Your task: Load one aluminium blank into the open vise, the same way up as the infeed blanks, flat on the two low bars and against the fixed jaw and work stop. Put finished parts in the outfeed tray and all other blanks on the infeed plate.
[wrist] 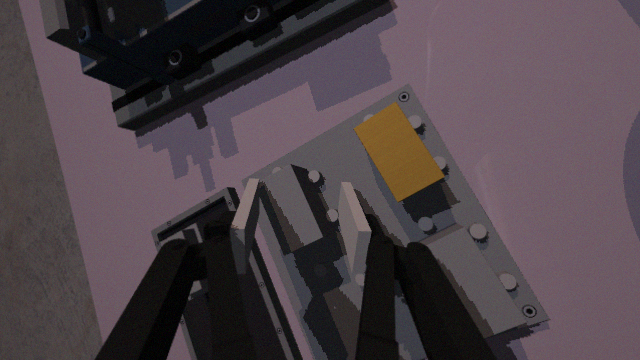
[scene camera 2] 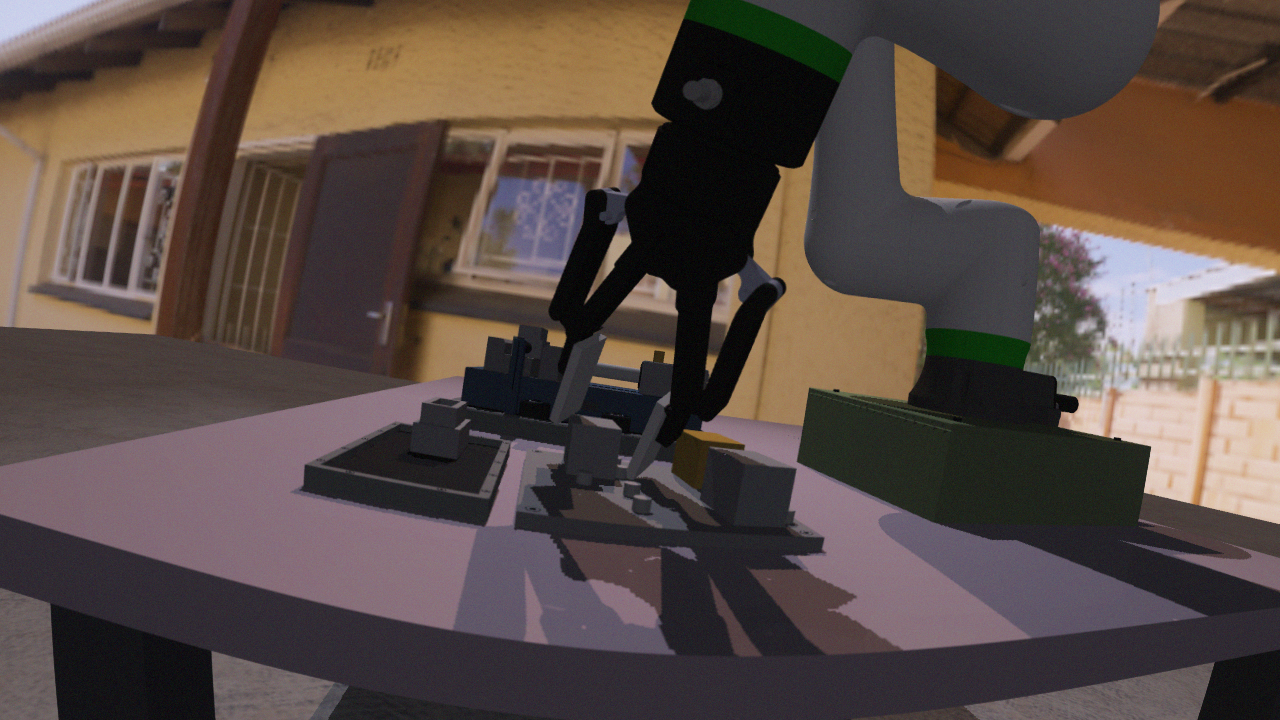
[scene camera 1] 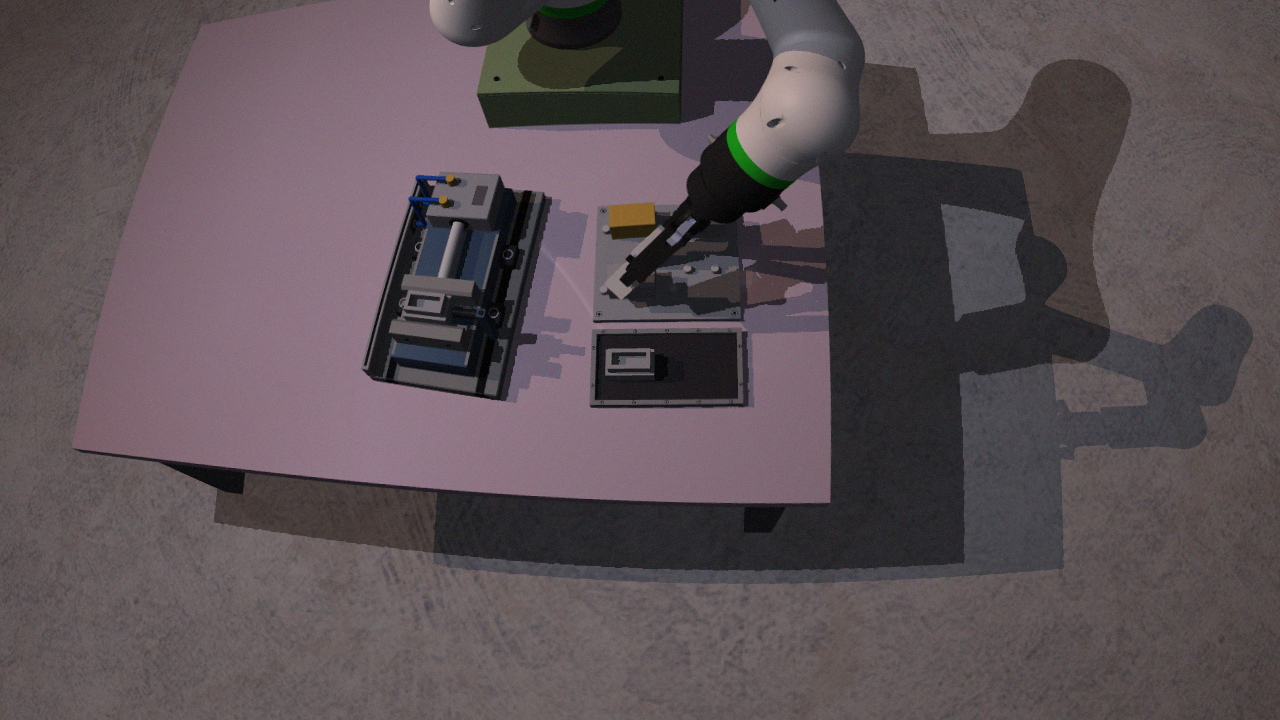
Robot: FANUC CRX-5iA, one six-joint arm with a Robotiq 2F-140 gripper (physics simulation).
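Observation:
My gripper is tilted, with its fingers partly open either side of a grey blank. In the wrist view a gap and a pin show between that blank and the right finger. The blank rests on the infeed plate. A second grey blank and a yellow-orange block also stand there. A pocketed grey part sits between the jaws of the vise; the bars are hidden.
The outfeed tray lies beside the infeed plate and holds a pocketed grey part. Pins stand up from the plate. The arm's green base stands at the back of the table.

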